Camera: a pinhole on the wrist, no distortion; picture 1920 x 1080 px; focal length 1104.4 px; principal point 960.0 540.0 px. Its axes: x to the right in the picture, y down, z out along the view. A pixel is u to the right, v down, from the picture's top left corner.
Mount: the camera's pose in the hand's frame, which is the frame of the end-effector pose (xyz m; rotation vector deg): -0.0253 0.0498 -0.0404 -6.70 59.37 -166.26
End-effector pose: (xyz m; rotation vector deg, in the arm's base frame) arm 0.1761 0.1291 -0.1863 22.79 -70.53 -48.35
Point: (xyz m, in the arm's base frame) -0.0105 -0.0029 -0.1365
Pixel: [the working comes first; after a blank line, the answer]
In the camera's frame: -0.1150 -0.0002 0.2778

502.8 539.4
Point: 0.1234 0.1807 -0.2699
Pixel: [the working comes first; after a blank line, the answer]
In the camera's frame: 0.0839 0.0233 0.1065

1830.0 781.5
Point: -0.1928 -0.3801 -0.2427
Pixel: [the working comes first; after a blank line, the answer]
In the camera's frame: -0.2747 0.2514 0.5908

446.5 1009.9
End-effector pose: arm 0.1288 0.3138 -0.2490 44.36 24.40 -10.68
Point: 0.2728 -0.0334 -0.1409
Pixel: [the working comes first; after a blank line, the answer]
In the camera's frame: -0.0747 -0.1110 0.4314

768.8 255.8
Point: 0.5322 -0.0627 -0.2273
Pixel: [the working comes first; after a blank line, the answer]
In the camera's frame: -0.3429 -0.1362 0.4863

181.2 230.6
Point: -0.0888 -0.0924 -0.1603
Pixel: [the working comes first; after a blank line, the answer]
In the camera's frame: 0.2494 0.0604 0.4469

1576.3 689.2
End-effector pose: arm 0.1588 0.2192 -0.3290 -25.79 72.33 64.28
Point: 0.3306 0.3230 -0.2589
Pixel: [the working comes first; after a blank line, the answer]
In the camera's frame: 0.0346 -0.0480 0.2611

1106.4 336.8
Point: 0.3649 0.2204 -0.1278
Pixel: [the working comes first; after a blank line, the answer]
In the camera's frame: 0.1999 -0.0101 0.2503

1842.1 495.5
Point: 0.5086 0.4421 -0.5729
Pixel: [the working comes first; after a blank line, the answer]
In the camera's frame: -0.2600 0.0515 0.4796

361.3 658.5
